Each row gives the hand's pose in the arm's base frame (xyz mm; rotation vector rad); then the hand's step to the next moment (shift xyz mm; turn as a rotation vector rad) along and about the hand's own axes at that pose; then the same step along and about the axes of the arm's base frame.
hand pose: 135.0 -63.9 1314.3 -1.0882 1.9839 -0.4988
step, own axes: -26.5 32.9 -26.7 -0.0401 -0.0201 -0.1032
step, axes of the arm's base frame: -30.2 39.3 6.7 -0.0596 0.0187 0.0936
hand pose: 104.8 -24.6 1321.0 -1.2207 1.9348 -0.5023
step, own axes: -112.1 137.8 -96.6 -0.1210 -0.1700 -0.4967
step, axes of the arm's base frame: -128.6 155.6 12.0 -0.2617 -0.0076 0.4708
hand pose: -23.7 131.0 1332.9 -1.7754 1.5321 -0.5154
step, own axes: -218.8 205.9 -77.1 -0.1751 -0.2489 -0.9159
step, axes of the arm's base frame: -239.9 184.8 -67.2 -0.5161 -0.0624 0.8132
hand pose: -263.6 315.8 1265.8 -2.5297 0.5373 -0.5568
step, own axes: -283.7 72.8 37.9 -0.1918 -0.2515 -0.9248
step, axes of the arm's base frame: -239.4 87.8 -149.0 -0.5336 -0.0558 0.8170
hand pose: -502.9 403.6 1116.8 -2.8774 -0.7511 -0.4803
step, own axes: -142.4 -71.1 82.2 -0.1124 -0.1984 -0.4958
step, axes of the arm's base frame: -130.5 13.7 -122.0 -0.3254 0.0209 0.4376
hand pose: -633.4 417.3 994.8 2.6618 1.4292 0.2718
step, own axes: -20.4 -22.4 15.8 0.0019 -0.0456 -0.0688
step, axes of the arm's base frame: -26.0 -4.8 -21.6 -0.0504 0.0275 0.0593
